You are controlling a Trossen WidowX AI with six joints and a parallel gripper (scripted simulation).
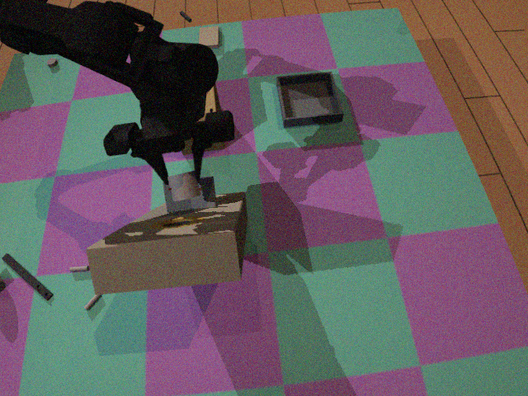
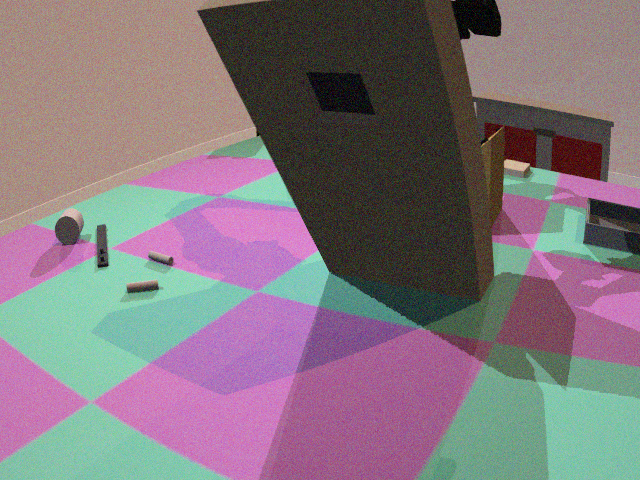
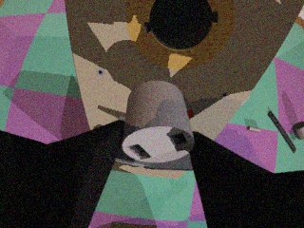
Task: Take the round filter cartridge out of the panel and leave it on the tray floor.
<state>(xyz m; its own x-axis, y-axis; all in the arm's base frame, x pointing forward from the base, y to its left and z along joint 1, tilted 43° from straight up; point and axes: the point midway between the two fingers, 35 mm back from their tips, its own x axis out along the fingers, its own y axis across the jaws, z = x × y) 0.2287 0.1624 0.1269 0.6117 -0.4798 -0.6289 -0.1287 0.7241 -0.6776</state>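
My gripper tip is 380 mm past the dark grey tray, 230 mm to the right of it and 220 mm above it. The rest, counted from my gripper tip: beige block: 650 mm behind, 220 mm below, 60 mm to the right; then round filter cartridge: right at my gripper tip; then tan service panel box: 70 mm below, 50 mm ahead.
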